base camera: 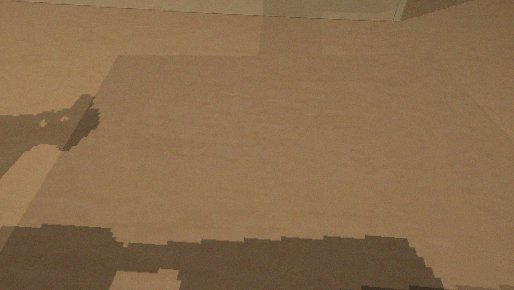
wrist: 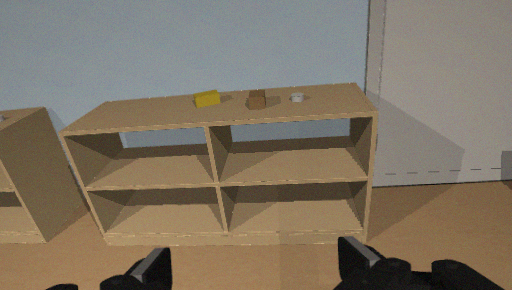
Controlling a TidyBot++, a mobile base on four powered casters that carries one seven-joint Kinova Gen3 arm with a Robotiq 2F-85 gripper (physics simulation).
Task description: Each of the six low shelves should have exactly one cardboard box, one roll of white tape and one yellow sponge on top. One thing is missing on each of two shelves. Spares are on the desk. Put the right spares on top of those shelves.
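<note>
A low wooden shelf [wrist: 160,119] stands against the wall in the wrist view. On its top, from left to right, are a yellow sponge [wrist: 207,99], a brown cardboard box [wrist: 257,100] and a white tape roll [wrist: 297,97], standing apart from each other. Part of a second low shelf [wrist: 42,175] shows at the left edge, with a bit of a pale object [wrist: 1,118] on top, cut off by the view. My gripper [wrist: 255,261] is open with nothing between its fingers, away from the shelf and in front of it. The desk and its spares do not show.
Wooden floor [base camera: 300,150] [wrist: 240,265] lies in front of the shelves, with shadows across it in the base camera view. A pale base edge [base camera: 150,7] crosses the top of that view. A blue wall [wrist: 200,45] is behind the shelves, and a pale grey wall [wrist: 440,75] is at the right.
</note>
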